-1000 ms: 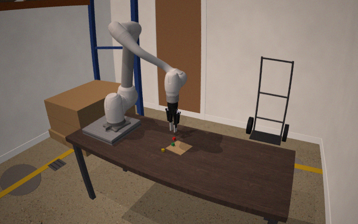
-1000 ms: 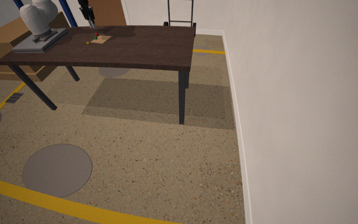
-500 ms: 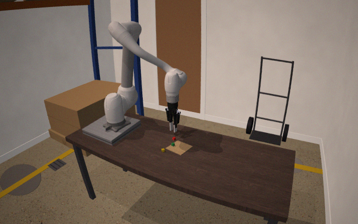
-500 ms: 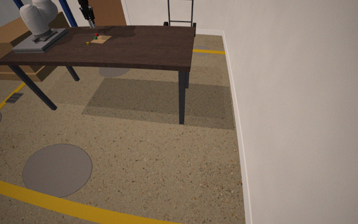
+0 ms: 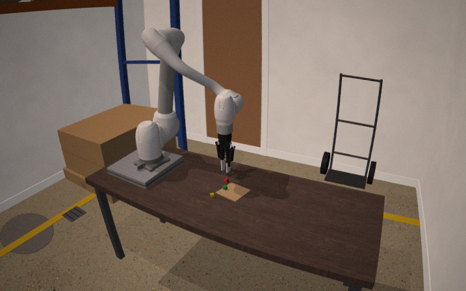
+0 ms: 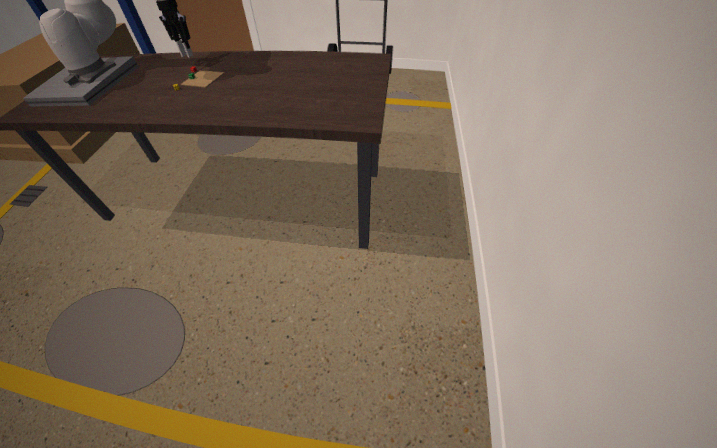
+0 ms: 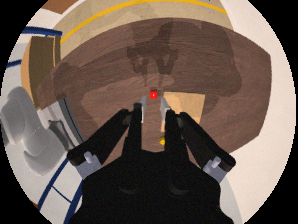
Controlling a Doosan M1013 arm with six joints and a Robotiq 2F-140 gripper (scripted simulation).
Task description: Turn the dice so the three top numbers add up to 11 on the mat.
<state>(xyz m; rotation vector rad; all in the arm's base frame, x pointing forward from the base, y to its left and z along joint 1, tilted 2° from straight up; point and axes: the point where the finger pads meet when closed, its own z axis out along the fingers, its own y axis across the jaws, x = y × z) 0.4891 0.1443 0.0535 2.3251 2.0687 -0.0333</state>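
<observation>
My gripper is now 10 cm above the red die. Also, from my hand: green die: 9 cm below, 7 cm to the right, 4 cm ahead; tan mat: 11 cm below, 10 cm ahead, 7 cm to the right; yellow die: 17 cm to the right, 10 cm below, 3 cm ahead.
</observation>
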